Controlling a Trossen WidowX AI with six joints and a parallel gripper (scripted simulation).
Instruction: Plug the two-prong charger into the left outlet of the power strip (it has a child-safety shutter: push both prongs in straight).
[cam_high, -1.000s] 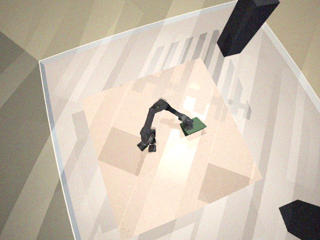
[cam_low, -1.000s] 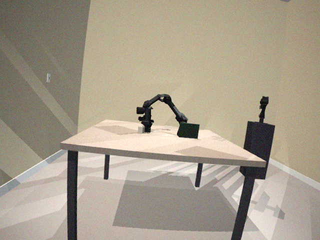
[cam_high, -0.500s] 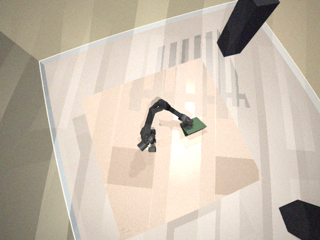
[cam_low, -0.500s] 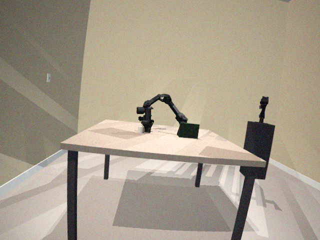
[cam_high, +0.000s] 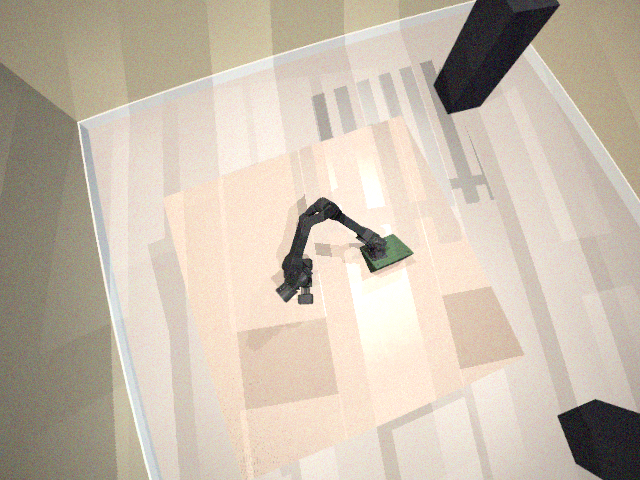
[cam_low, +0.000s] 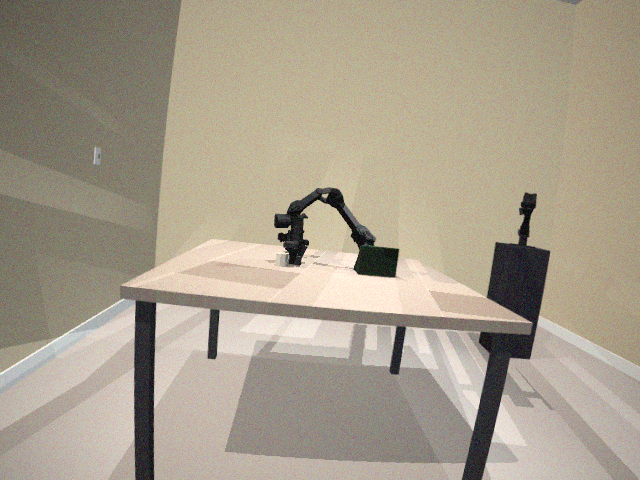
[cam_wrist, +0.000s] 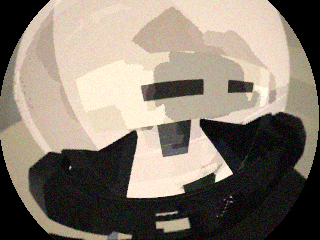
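The dark charger lies 20 mm ahead of my gripper tip, 10 mm to the right of it and 10 mm above it.
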